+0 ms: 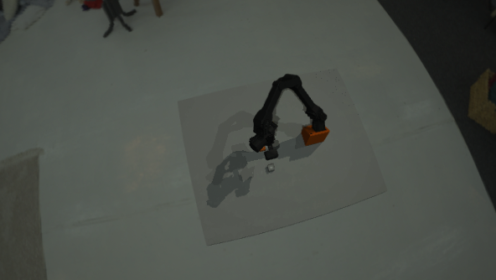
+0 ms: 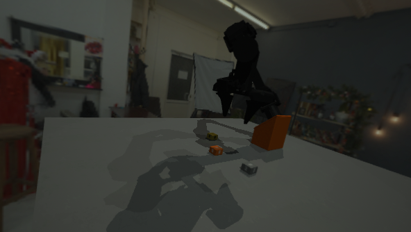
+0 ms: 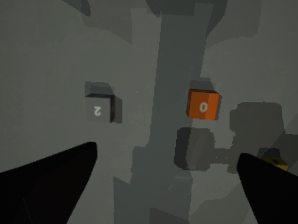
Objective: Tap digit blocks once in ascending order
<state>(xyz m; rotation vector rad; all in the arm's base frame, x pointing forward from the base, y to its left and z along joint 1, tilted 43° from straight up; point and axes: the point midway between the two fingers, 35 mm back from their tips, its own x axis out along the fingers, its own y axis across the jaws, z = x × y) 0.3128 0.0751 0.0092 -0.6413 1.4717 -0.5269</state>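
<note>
Now: the orange block 1 cm ahead of my gripper tip, 4 cm to the right of it and 12 cm below it. Also, from my gripper tip: yellow block (8 cm behind, 17 cm to the right, 12 cm below); then grey-white block (2 cm behind, 8 cm to the left, 12 cm below).
</note>
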